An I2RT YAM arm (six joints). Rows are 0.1 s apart.
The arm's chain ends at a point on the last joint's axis. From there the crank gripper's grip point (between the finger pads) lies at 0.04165 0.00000 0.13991 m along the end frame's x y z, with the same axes.
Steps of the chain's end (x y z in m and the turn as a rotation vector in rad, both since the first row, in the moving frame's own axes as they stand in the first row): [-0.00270 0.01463 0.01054 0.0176 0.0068 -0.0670]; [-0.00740 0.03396 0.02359 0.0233 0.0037 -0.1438]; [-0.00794 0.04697 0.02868 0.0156 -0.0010 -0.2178]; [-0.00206 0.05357 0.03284 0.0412 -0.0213 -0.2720]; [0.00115 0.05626 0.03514 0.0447 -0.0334 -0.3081]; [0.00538 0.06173 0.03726 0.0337 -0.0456 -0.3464]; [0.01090 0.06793 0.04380 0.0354 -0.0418 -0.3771]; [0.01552 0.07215 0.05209 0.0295 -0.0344 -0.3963]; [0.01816 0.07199 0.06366 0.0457 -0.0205 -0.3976]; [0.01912 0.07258 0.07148 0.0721 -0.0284 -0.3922]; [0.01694 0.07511 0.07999 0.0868 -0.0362 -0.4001]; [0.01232 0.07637 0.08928 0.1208 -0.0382 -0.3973]
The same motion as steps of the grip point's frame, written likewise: [-0.00193 0.00935 0.01021 0.0176 0.0068 -0.0670]; [-0.00755 0.02471 0.02333 0.0233 0.0037 -0.1438]; [-0.00930 0.03582 0.02863 0.0156 -0.0010 -0.2178]; [-0.00732 0.03708 0.03333 0.0412 -0.0213 -0.2720]; [-0.00639 0.03817 0.03601 0.0447 -0.0334 -0.3081]; [-0.00419 0.04404 0.03866 0.0337 -0.0456 -0.3464]; [0.00131 0.04883 0.04502 0.0354 -0.0418 -0.3771]; [0.00677 0.05298 0.05310 0.0295 -0.0344 -0.3963]; [0.01086 0.05019 0.06394 0.0457 -0.0205 -0.3976]; [0.01012 0.04758 0.07164 0.0721 -0.0284 -0.3922]; [0.00631 0.04804 0.08013 0.0868 -0.0362 -0.4001]; [0.00055 0.04483 0.08873 0.1208 -0.0382 -0.3973]
